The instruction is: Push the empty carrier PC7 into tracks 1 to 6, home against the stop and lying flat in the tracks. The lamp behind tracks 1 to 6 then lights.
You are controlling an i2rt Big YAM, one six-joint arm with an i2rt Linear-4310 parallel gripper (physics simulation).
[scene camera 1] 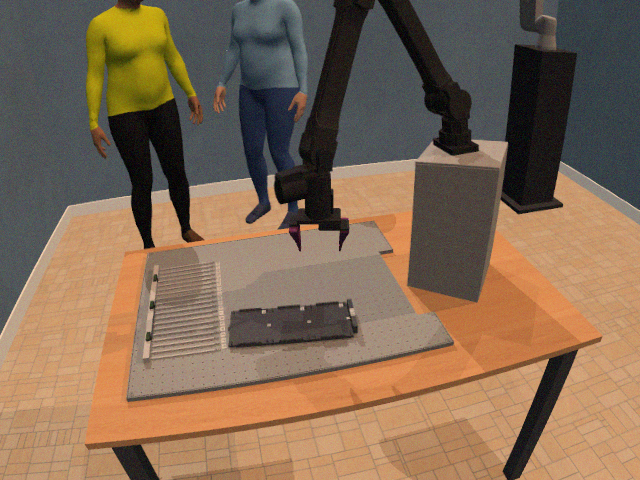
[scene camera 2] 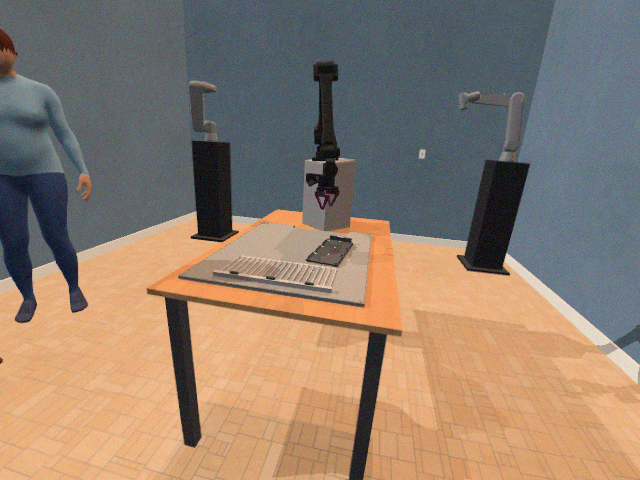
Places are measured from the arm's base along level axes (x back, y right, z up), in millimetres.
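Where they show: gripper, fingertip midpoint: [scene camera 1: 320, 250] [scene camera 2: 326, 207]; arm's base, origin of the base link: [scene camera 1: 455, 147].
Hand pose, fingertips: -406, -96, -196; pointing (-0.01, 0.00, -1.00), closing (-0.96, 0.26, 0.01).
Each offset is from my fingertips to the top centre of the thing, as dx, dy, dz. "*": to the spot under its first point. Level surfaces: height alone.
A dark flat carrier @[-95, -52, -153] [scene camera 1: 289, 324] [scene camera 2: 330, 251] lies on the grey board @[dz -183] [scene camera 1: 248, 374] [scene camera 2: 359, 279], its left end close to the track ends and its raised end bar at the right in the scene camera 1 view. The row of light tracks @[* -368, +75, -183] [scene camera 1: 186, 312] [scene camera 2: 289, 272] runs along the board's left part, with a pale stop bar @[* -467, +1, -167] [scene camera 1: 149, 330] behind it that bears small dark green parts. No lit lamp can be made out. The carrier's label is too small to read. My gripper [scene camera 1: 320, 250] [scene camera 2: 326, 206] is open and empty, pointing down, above the board and apart from the carrier.
A grey pedestal [scene camera 1: 450, 227] [scene camera 2: 338, 201] carries my arm at the right of the table @[dz -196] [scene camera 1: 496, 330] [scene camera 2: 379, 315] in the scene camera 1 view. Two people stand beyond the table's far edge. Other arms stand on black pedestals [scene camera 1: 540, 124] [scene camera 2: 211, 188] [scene camera 2: 498, 217] away from the table.
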